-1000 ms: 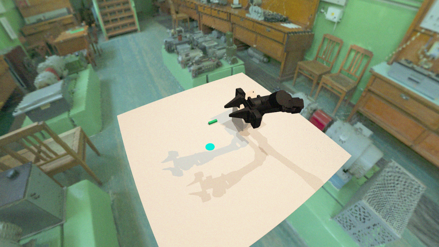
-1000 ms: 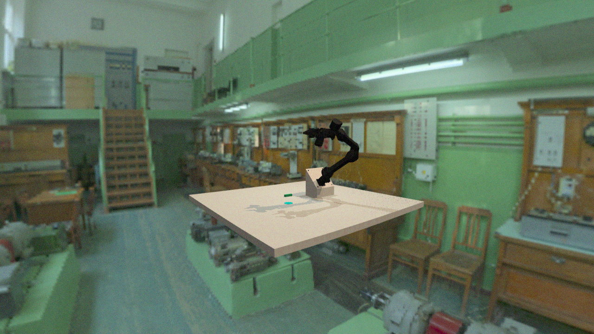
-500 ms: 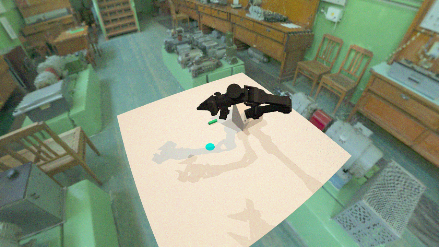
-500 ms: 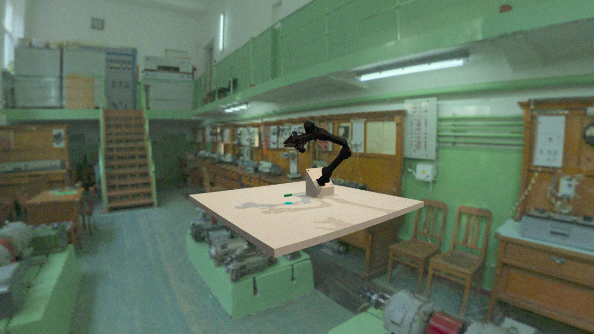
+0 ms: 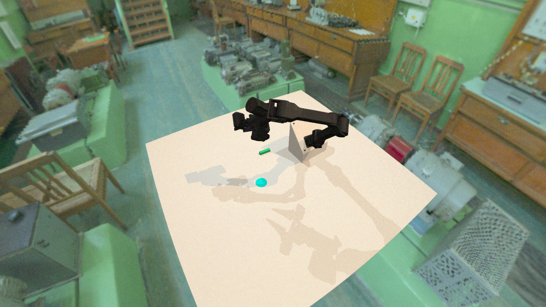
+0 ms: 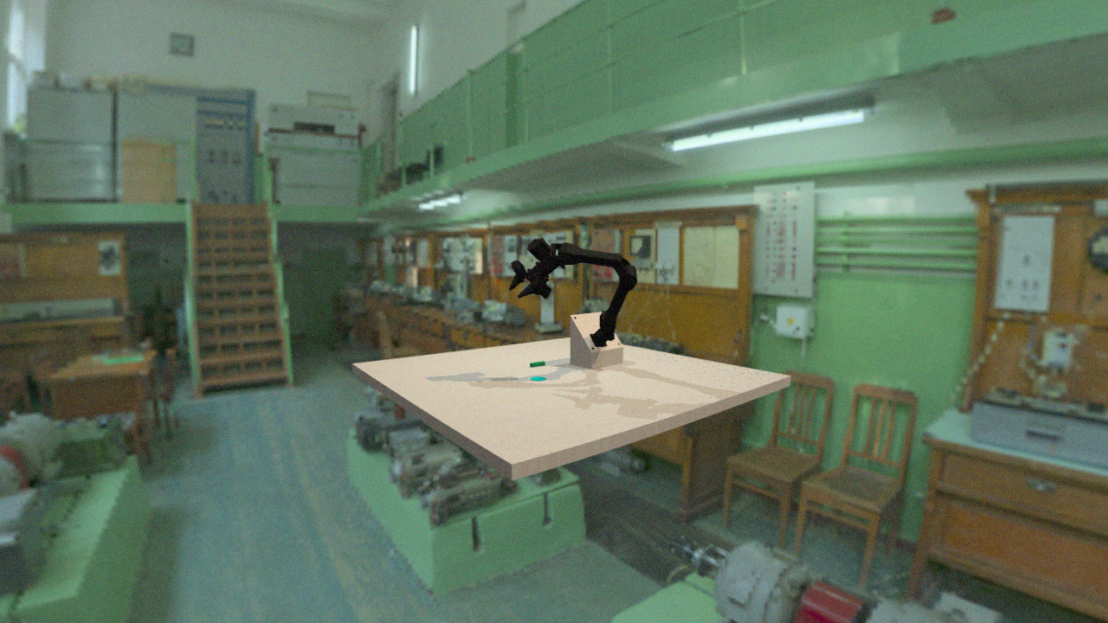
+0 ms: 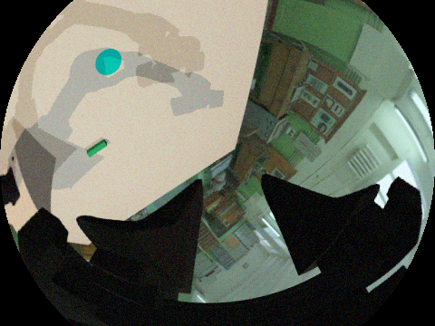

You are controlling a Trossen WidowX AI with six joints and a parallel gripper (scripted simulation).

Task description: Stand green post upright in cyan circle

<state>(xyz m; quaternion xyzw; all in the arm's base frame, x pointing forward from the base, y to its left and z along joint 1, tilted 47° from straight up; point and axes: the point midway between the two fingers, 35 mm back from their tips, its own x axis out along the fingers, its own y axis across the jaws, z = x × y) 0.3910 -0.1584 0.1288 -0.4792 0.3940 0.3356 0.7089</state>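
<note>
Now: the small green post 310 mm below my gripper tip, 180 mm behind it and 110 mm to the right of it. Round my gripper tip: cyan circle: 320 mm below, 70 mm to the left, 60 mm behind.
</note>
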